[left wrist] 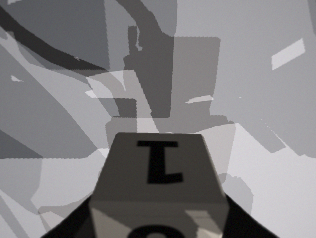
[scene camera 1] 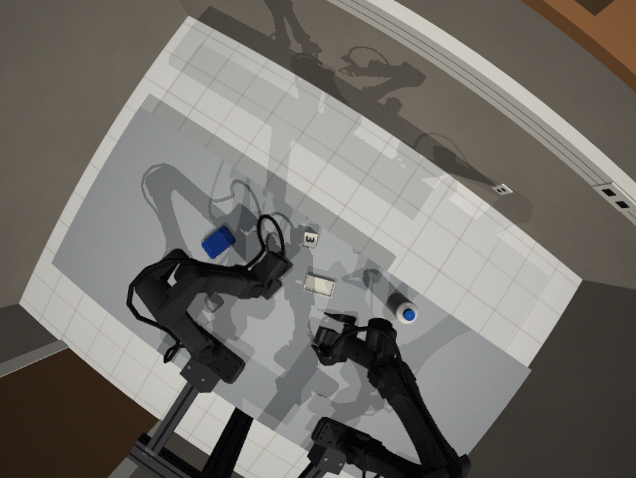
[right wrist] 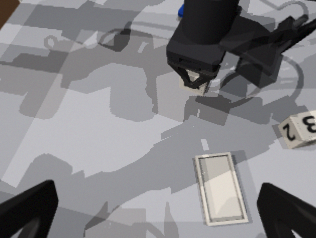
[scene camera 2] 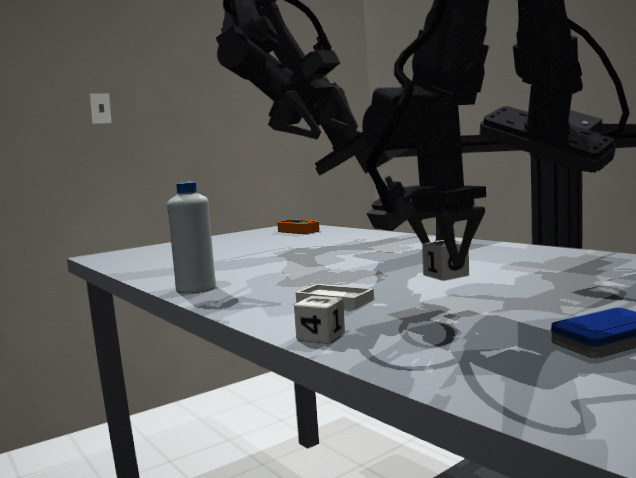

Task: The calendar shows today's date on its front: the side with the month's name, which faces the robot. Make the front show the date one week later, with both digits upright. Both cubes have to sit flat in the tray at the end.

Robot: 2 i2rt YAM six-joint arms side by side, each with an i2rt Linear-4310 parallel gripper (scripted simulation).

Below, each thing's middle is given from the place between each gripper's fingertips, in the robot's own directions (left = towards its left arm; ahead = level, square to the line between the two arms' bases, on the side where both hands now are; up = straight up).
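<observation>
As I see it, the calendar tray (scene camera 2: pixel 353 297) is 60 mm below my left hand, 160 mm to the right of it and 70 mm ahead of it.
Counted from my right hand (scene camera 2: pixel 338 132), the calendar tray is 250 mm below, 50 mm to the left and 60 mm ahead.
</observation>
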